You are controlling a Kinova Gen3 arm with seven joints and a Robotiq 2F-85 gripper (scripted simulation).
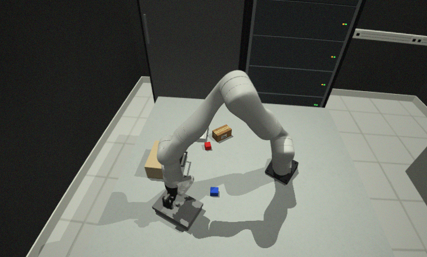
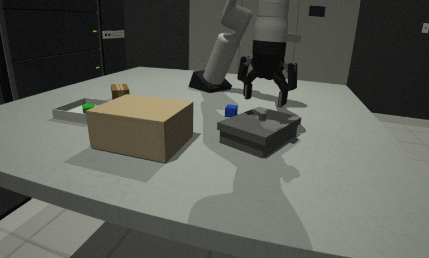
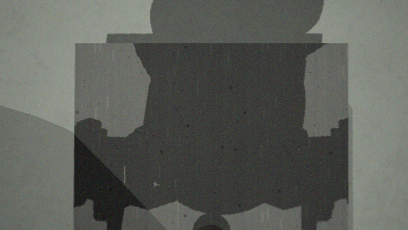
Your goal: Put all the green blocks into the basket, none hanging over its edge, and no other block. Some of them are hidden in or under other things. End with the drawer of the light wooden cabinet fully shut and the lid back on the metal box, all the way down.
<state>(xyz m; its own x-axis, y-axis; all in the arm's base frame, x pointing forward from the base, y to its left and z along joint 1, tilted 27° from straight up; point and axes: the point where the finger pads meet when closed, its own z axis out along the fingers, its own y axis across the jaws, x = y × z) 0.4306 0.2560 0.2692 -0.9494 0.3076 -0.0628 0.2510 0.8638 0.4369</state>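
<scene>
My hand is 50 mm above the lid. Also, from my hand: light wooden cabinet 240 mm to the right, 150 mm ahead, 60 mm below; cabinet drawer 240 mm to the right, 140 mm ahead, 60 mm below; red block 430 mm to the right, 90 mm below, 20 mm behind.
</scene>
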